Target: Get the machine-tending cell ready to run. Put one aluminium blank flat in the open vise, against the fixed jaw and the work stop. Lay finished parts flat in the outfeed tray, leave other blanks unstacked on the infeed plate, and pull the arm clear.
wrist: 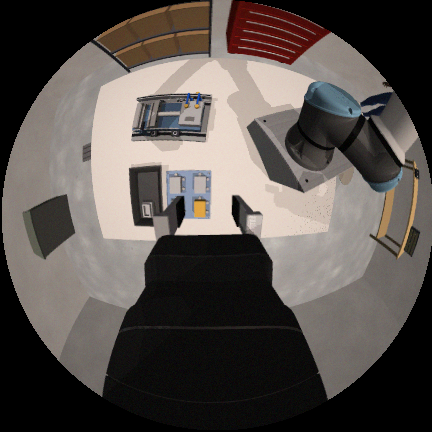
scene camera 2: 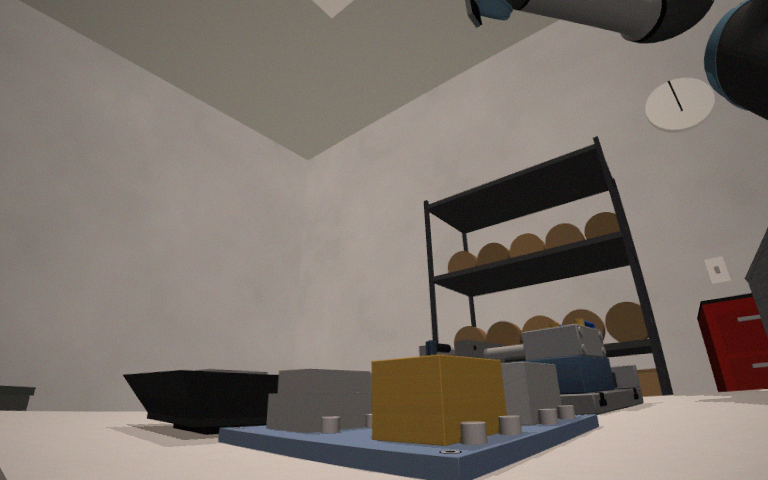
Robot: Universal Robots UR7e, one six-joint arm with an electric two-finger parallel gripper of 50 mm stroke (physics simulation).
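Where they show: gripper, between the fingertips: (wrist: 207,204) (scene camera 2: 497,6); arm's base, origin of its link: (wrist: 308,147).
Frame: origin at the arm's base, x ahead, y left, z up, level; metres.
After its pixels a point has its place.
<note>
My gripper (wrist: 207,204) {y 0.142, x 0.268, z 0.228 m} is open and empty, high above the table; in the scene view its tip is cut off at the top edge. The blue infeed plate (scene camera 2: 339,445) {y 0.321, x 0.308, z -0.193 m} (wrist: 189,186) {y 0.195, x 0.338, z -0.193 m} carries grey blanks (wrist: 176,184) {y 0.185, x 0.381, z -0.157 m} (wrist: 201,183) {y 0.175, x 0.292, z -0.157 m} in its far row and a yellow block (scene camera 2: 438,399) {y 0.297, x 0.272, z -0.175 m} (wrist: 200,208) {y 0.266, x 0.288, z -0.157 m} in its near row. The left finger hides much of the plate's near left place. The black outfeed tray (scene camera 2: 195,396) {y 0.342, x 0.437, z -0.175 m} (wrist: 156,186) {y 0.203, x 0.468, z -0.189 m} stands left of the plate and holds a grey pocketed part (wrist: 146,209) {y 0.294, x 0.504, z -0.168 m}. The vise (scene camera 2: 583,376) {y -0.017, x 0.319, z -0.164 m} (wrist: 191,114) {y -0.060, x 0.348, z -0.105 m} stands beyond them; its jaw gap is small to read.
The robot's grey pedestal (wrist: 272,155) {y 0.046, x 0.085, z -0.071 m} and arm stand to the right of the plate and vise. Behind the table are a dark shelf rack (scene camera 2: 642,294) and a red cabinet (scene camera 2: 733,345) (wrist: 270,37). A dark green box (wrist: 52,225) stands off the table's left side.
</note>
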